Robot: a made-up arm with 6 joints. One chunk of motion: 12 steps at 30 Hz.
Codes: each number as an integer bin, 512 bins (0 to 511) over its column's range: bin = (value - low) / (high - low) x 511, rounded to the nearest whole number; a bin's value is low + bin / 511 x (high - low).
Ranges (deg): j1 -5..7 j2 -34..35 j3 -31..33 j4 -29..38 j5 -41..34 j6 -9..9
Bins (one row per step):
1: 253 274 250 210 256 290
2: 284 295 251 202 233 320
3: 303 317 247 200 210 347
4: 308 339 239 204 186 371
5: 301 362 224 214 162 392
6: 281 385 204 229 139 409
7: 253 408 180 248 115 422
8: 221 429 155 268 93 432
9: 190 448 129 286 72 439
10: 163 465 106 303 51 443
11: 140 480 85 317 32 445
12: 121 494 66 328 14 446
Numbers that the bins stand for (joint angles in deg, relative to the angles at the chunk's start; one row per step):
1: 0.94 3.00 0.31 -1.47 -3.43 1.22
2: 1.67 5.83 0.44 -2.51 -6.80 2.27
3: 2.12 8.80 -0.06 -2.78 -10.18 3.22
4: 2.23 11.77 -1.07 -2.25 -13.70 4.07
5: 2.07 14.88 -2.95 -0.94 -17.22 4.81
6: 1.60 17.99 -5.45 1.03 -20.60 5.41
7: 0.94 21.09 -8.46 3.52 -24.12 5.86
8: 0.19 23.93 -11.59 6.14 -27.35 6.22
9: -0.54 26.49 -14.84 8.50 -30.43 6.46
10: -1.17 28.79 -17.72 10.73 -33.51 6.60
11: -1.71 30.81 -20.35 12.56 -36.30 6.68
12: -2.16 32.70 -22.73 14.01 -38.95 6.71

